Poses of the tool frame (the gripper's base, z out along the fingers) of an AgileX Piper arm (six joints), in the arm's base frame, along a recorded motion.
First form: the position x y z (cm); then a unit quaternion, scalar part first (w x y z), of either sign.
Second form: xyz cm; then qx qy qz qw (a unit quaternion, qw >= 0). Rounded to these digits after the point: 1 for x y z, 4 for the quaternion.
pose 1, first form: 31.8, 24.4, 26.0, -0.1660, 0.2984, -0.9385, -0.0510
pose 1, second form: 31.8, 24.4, 26.0, -0.2984, 0.9385, 0.0510, 0.1660
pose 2, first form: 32.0, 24.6, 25.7, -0.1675, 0.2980, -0.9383, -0.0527
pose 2, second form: 32.0, 24.6, 25.7, -0.2980, 0.9383, 0.0527, 0.1675
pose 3, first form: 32.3, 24.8, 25.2, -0.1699, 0.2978, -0.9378, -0.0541
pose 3, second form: 32.3, 24.8, 25.2, -0.2978, 0.9378, 0.0541, 0.1699
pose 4, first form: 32.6, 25.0, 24.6, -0.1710, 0.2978, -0.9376, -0.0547
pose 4, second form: 32.6, 25.0, 24.6, -0.2978, 0.9376, 0.0547, 0.1710
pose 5, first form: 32.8, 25.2, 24.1, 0.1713, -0.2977, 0.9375, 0.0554
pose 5, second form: 32.8, 25.2, 24.1, -0.2977, 0.9375, 0.0554, 0.1713
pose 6, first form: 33.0, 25.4, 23.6, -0.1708, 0.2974, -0.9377, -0.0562
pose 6, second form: 33.0, 25.4, 23.6, -0.2974, 0.9377, 0.0562, 0.1708
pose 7, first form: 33.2, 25.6, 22.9, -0.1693, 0.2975, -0.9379, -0.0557
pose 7, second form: 33.2, 25.6, 22.9, -0.2975, 0.9379, 0.0557, 0.1693
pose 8, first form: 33.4, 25.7, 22.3, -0.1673, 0.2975, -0.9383, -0.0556
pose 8, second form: 33.4, 25.7, 22.3, -0.2975, 0.9383, 0.0556, 0.1673
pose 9, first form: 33.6, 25.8, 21.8, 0.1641, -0.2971, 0.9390, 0.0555
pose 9, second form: 33.6, 25.8, 21.8, -0.2971, 0.9390, 0.0555, 0.1641
